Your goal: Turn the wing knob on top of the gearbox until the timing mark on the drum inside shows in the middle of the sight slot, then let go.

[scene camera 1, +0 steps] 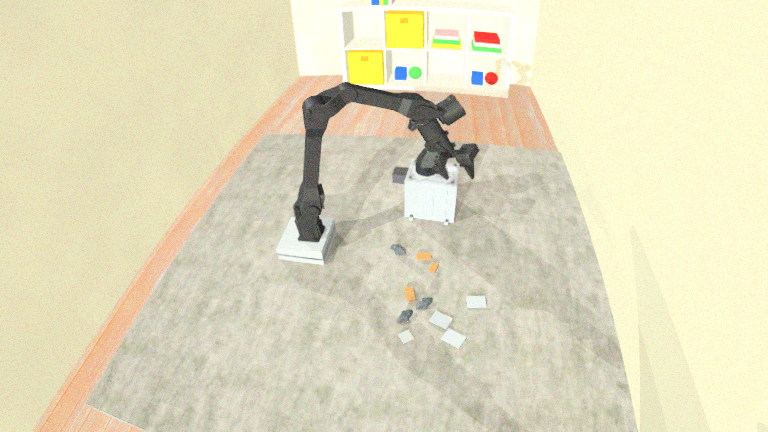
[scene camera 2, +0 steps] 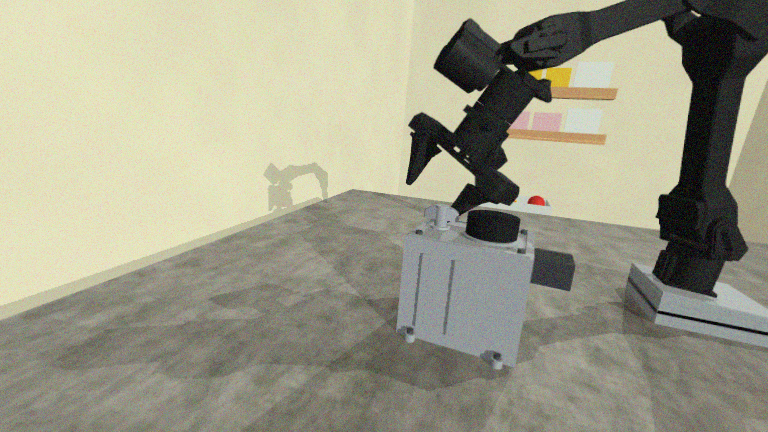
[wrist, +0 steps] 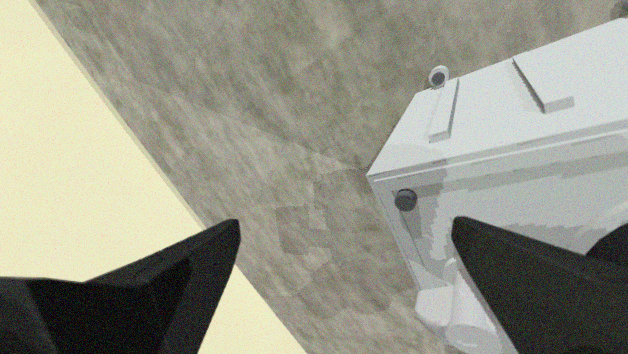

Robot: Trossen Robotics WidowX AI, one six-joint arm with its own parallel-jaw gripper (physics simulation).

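Seen in the pictures: gripper, fingertip midpoint: (scene camera 1: 460, 178) (scene camera 2: 425, 202) (wrist: 345, 228); arm's base, link origin: (scene camera 1: 311, 233) (scene camera 2: 681, 283).
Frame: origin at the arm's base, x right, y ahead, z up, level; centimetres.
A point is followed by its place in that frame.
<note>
The pale grey gearbox (scene camera 1: 431, 203) @(y 31.5, x -16.4, z 2.0 cm) (scene camera 2: 461, 300) @(y 30.9, x -28.8, z 2.0 cm) (wrist: 492, 112) @(y 33.5, x -16.8, z 5.2 cm) stands on the mat. Its light grey wing knob (scene camera 2: 442, 217) @(y 35.3, x -23.6, z 10.6 cm) (wrist: 436, 306) @(y 36.9, x -22.2, z 11.1 cm) is on top near one corner; in the wrist view the right finger partly covers it, and in scene camera 1 the arm hides it. My gripper (scene camera 1: 459, 176) @(y 39.2, x -17.8, z 11.0 cm) (scene camera 2: 432, 197) @(y 39.2, x -17.8, z 11.0 cm) (wrist: 345, 228) @(y 39.2, x -17.8, z 11.0 cm) is open and tilted, with nothing between its fingers. One fingertip is low, close beside the knob on the black cap's side; contact cannot be told. The other fingertip is higher, out past the gearbox edge. The sight slot and timing mark cannot be made out.
A round black cap (scene camera 2: 493, 226) @(y 28.6, x -26.1, z 11.1 cm) stands on the gearbox top beside the knob. A dark block (scene camera 1: 399, 175) @(y 21.3, x -21.0, z 7.5 cm) (scene camera 2: 553, 269) @(y 21.3, x -25.3, z 6.9 cm) juts from its side. Orange dominoes (scene camera 1: 423, 256) @(y 31.5, x -0.9, z -4.2 cm), dark grey pieces (scene camera 1: 424, 303) @(y 34.2, x 16.5, z -2.2 cm) and white tiles (scene camera 1: 453, 338) @(y 42.4, x 24.1, z -4.5 cm) lie on the mat (scene camera 1: 241, 333) @(y -8.6, x 33.8, z -4.8 cm).
</note>
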